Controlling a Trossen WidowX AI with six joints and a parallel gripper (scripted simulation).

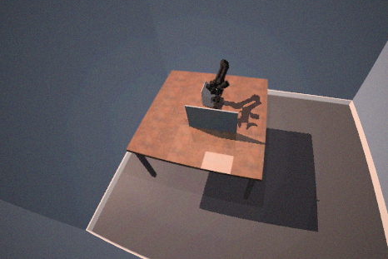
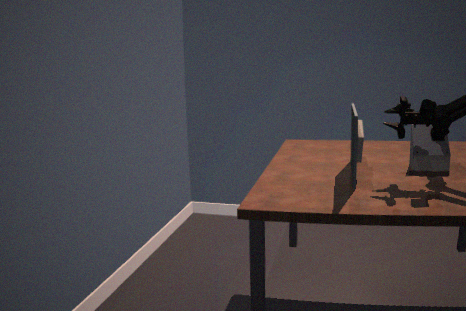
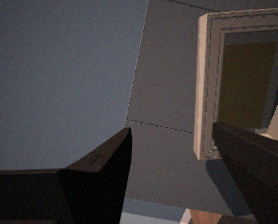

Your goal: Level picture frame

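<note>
My gripper tip is now 120 mm short of the picture frame, 20 mm to the left of it and 110 mm above it. Also, from my gripper tip: grey wall panel (130 mm ahead, 20 mm to the right, 120 mm below).
</note>
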